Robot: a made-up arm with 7 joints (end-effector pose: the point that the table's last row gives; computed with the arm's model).
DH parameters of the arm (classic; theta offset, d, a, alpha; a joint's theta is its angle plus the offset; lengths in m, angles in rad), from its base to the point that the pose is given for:
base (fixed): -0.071 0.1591 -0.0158 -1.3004
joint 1: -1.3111 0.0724 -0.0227 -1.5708
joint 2: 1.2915 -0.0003 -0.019 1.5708
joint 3: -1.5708 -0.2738 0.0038 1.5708
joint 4: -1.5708 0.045 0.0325 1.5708
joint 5: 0 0.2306 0.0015 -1.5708
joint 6: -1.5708 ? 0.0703 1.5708
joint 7: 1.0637 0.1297 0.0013 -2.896
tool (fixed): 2.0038 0.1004 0 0
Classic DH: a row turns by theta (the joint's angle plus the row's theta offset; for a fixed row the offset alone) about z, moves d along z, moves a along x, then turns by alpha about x.
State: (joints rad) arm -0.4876 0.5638 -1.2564 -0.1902 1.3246 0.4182 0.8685
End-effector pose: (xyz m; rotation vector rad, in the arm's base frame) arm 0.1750 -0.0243 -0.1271 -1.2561 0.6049 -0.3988
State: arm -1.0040 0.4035 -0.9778 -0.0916 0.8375 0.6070 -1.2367
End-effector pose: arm 0.3614 -0.0883 0.0913 -0.3793 1.3625 1.1908
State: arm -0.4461 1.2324 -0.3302 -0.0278 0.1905 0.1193 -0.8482
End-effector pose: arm 0.3414 0.2895 0.1335 -0.8683 1.3998 1.4552
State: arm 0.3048 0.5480 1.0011 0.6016 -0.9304 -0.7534 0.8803
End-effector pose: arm -0.1663 0.4920 -0.0421 2.4829 1.8426 0.4574
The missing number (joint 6, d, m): 0.028
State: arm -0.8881 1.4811 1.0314 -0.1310 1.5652 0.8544 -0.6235
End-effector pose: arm -0.0300 0.3206 0.4504 -2.0816 -1.7489 0.5813
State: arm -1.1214 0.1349 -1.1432 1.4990 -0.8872 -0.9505 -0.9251
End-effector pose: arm 0.4863 0.1183 -0.0777 -1.0872 2.3495 0.3342
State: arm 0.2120 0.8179 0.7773 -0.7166 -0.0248 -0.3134 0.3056
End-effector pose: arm 0.0774 0.2915 0.2094 -1.8362 0.3723 -0.2333
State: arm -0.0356 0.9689 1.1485 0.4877 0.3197 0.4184 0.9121
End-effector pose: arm 0.0267 0.5757 0.1247 -1.8844 -1.7473 0.8292
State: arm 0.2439 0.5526 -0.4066 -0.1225 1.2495 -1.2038 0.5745
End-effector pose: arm 0.0367 0.1603 -0.1360 -1.1231 1.7193 -0.3617
